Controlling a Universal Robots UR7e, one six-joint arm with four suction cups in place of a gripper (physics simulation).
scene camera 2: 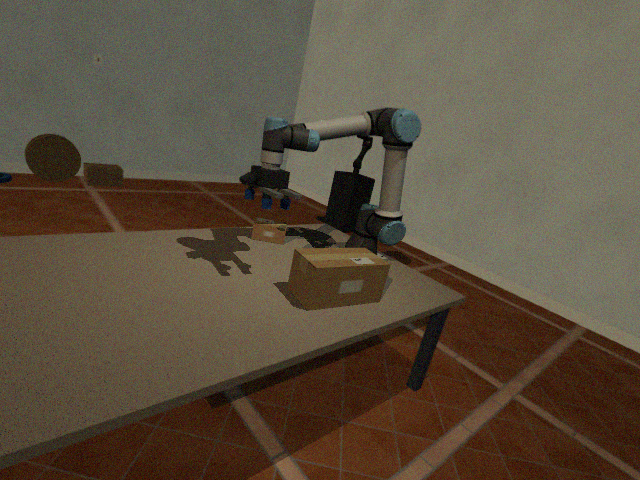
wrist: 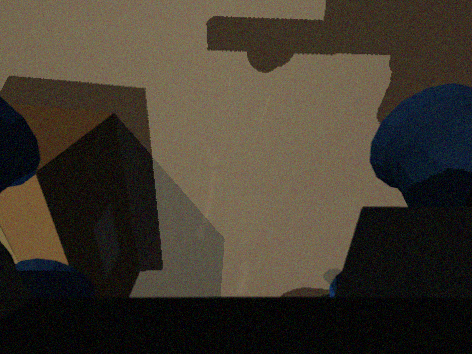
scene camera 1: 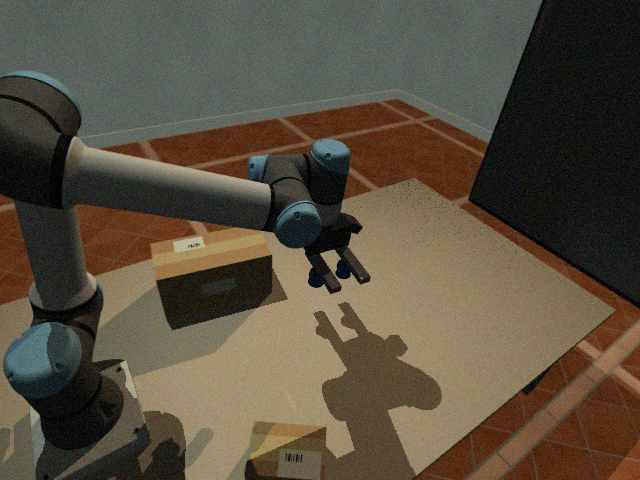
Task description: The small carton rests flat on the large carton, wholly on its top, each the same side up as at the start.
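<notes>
On the table rests a large carton (scene camera 2: 320, 278), and from the wrist I see that same large carton (wrist: 75, 210). A small carton (scene camera 1: 271, 443) rests on the table too; I can also see the small carton (scene camera 2: 266, 230). My suction head (wrist: 414, 149) holds nothing.
</notes>
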